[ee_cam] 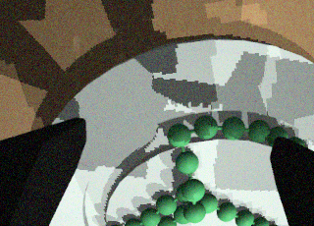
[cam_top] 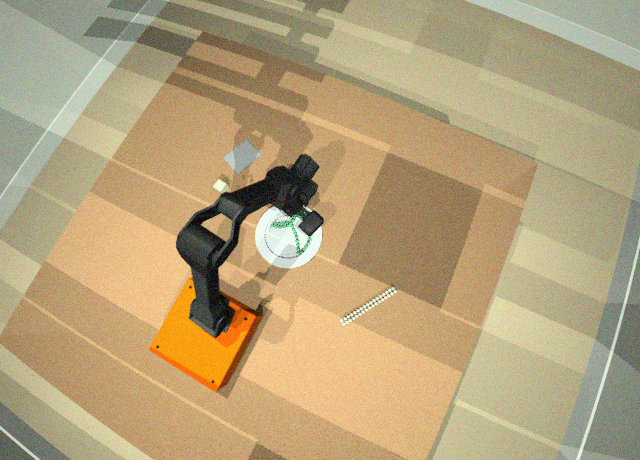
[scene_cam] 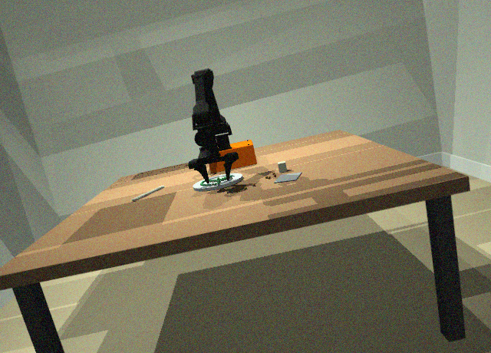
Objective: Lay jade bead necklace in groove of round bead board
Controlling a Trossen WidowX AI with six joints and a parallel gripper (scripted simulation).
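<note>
Right now the round bead board is 6 cm behind my gripper tip and 1 cm below it. The rest, counted from my gripper tip: grey flat plate (24 cm to the left, 13 cm ahead, 2 cm below); then small white cube (25 cm to the left).
</note>
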